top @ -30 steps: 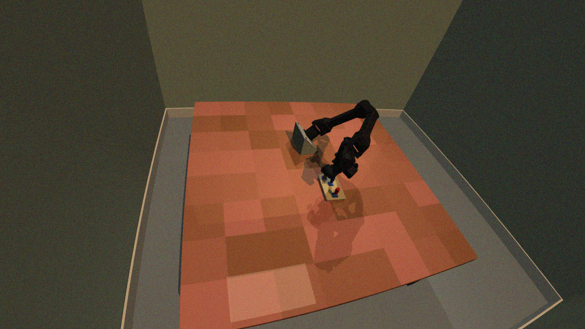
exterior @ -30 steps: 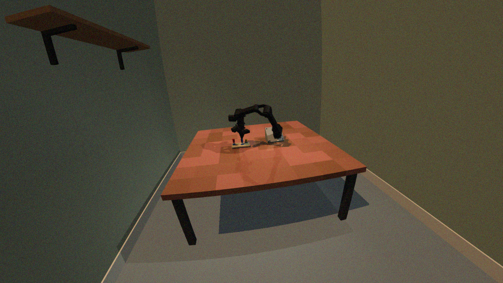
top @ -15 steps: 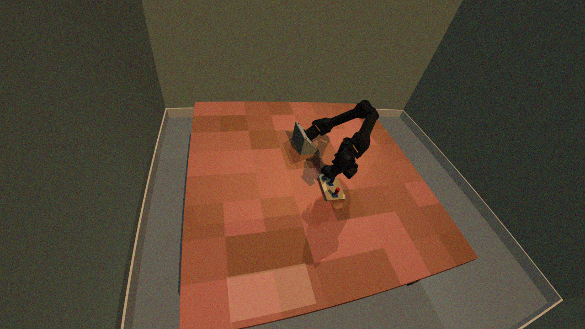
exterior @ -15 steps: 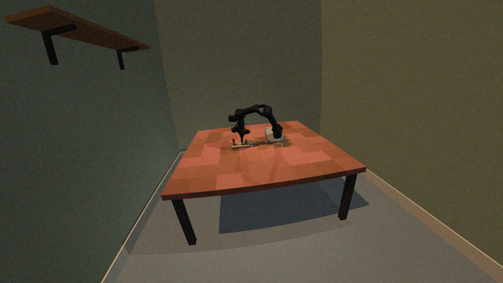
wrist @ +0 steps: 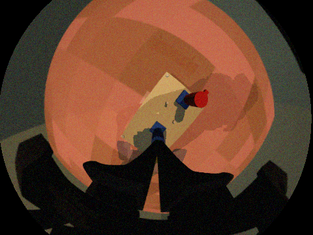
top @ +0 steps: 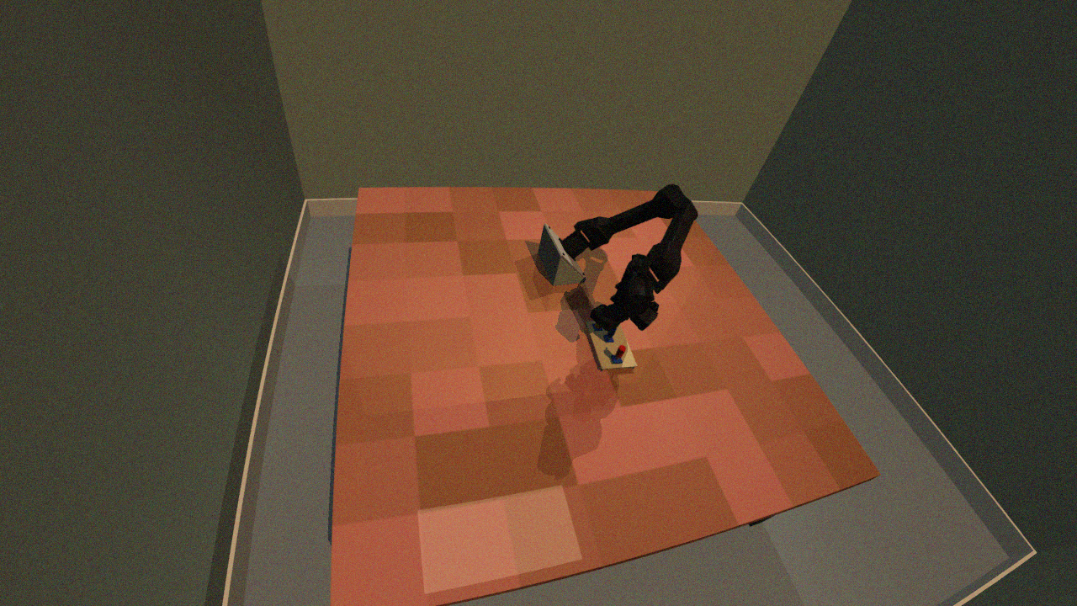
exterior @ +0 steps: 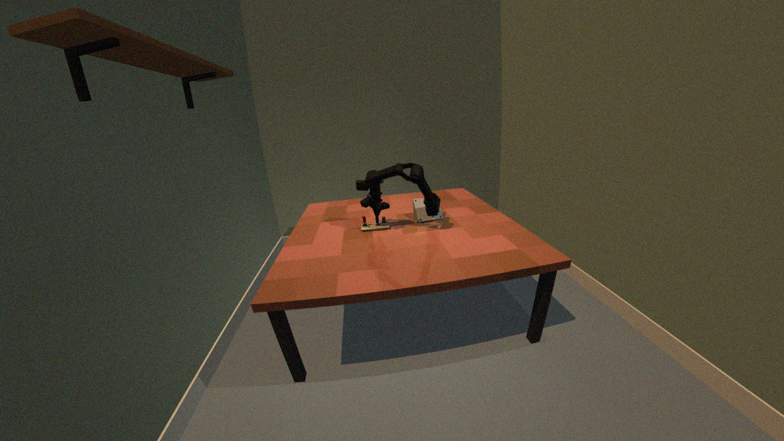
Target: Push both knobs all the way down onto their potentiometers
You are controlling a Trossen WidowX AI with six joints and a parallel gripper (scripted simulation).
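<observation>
Now: gripper tip 70 mm short of the potentiometer knob, 10 mm to the left of it and 20 mm above it.
</observation>
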